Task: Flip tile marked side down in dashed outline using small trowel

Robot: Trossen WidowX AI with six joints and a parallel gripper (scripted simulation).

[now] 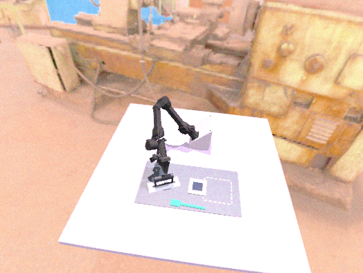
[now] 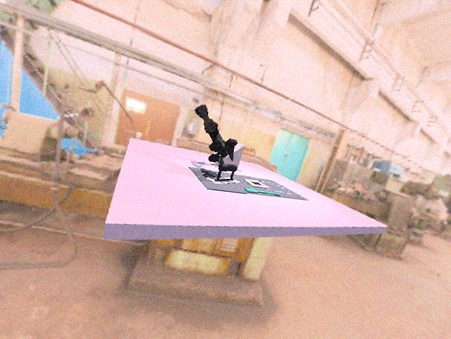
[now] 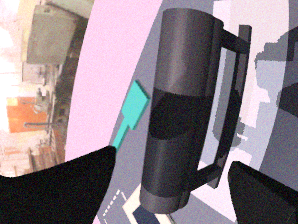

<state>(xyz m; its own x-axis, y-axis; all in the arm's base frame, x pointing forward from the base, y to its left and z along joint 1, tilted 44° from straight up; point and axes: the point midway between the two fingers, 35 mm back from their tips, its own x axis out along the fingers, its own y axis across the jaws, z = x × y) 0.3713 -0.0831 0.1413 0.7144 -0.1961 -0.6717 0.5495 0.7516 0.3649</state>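
Right now my gripper tip is 10 mm short of the trowel, 10 mm to the right of it and 50 mm above it. From my gripper tip the other things lie so: teal flat tool: 140 mm ahead, 140 mm to the left, 80 mm below; then grey mat: 160 mm to the left, 110 mm below; then white tile: 210 mm to the left, 80 mm below.
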